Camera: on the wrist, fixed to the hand. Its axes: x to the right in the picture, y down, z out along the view.
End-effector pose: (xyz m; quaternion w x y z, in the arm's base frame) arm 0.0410 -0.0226 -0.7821 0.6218 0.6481 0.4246 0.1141
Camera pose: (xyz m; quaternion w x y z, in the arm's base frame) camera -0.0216 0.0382 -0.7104 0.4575 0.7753 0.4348 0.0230
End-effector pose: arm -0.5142 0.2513 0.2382 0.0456 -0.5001 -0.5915 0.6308
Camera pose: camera -0.4089 0.2920 0.2343 0.1526 -0.4841 -0.4292 0.7471
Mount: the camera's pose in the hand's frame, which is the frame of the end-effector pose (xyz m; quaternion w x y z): -0.0235 0.0473 -0.0998 0.9742 0.2254 0.0025 0.0095
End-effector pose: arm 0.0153 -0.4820 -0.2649 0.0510 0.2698 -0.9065 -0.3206
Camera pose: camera 0.0402 -0.4943 -0.1554 0.0058 -0.2665 0.9579 0.1069
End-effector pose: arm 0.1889 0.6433 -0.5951 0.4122 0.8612 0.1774 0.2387
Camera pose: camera 0.1191 0.6656 -0.5092 0.2047 0.9330 0.2195 0.1986
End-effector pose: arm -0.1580 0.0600 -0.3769 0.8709 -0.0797 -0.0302 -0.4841
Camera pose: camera -0.1328 0.0875 -0.4835 0.8710 0.1196 -0.1356 -0.4567
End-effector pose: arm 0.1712 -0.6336 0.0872 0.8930 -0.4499 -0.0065 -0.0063
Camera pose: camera 0.1491 -0.6855 -0.0106 0.9715 -0.2371 -0.0012 0.0027
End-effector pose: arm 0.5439 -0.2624 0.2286 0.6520 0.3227 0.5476 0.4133
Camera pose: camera 0.4359 -0.2653 0.2613 0.5572 0.4655 0.6252 0.2862
